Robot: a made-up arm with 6 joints.
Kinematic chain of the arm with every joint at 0, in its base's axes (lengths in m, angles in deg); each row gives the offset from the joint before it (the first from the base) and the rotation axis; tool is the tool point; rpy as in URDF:
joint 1: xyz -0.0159 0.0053 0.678 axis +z
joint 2: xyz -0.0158 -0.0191 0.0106 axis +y
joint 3: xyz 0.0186 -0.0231 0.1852 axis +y
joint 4: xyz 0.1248 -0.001 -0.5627 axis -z
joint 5: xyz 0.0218 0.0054 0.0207 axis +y
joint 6: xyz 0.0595 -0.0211 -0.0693 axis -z
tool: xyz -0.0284 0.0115 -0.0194 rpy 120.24 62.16 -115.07
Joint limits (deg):
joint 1: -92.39..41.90
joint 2: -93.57..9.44
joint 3: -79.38..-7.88
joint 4: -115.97..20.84
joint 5: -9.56..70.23
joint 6: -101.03..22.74
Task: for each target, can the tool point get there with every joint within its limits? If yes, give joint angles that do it. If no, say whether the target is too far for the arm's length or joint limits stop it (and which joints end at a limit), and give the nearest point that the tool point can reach.
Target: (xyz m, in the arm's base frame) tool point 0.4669 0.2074 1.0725
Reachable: yes | joints 24.10 -29.02 -69.00 -88.61 15.29 9.14
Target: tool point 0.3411 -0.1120 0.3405
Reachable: yes | joints -18.52 0.22 -20.59 -72.14 -2.26 -35.42
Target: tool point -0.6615 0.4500 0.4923
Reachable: no: joint limits stop it (at a limit: joint 1, joint 2, joint 3, joint 5) | nearest point -0.1091 -0.0902 0.2568 | short by 0.808 m
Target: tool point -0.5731 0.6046 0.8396
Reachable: no: joint limits stop it (at a limit: joint 2, joint 3, joint 5, joint 6) | nearest point -0.2562 0.2637 1.3389 | short by 0.683 m
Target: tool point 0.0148 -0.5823 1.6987
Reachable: no: too far | nearest point 0.0029 -0.3554 1.3190 | short by 0.443 m
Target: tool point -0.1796 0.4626 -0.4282
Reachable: no: too far | nearest point 0.0698 0.1357 0.2311 | short by 0.777 m
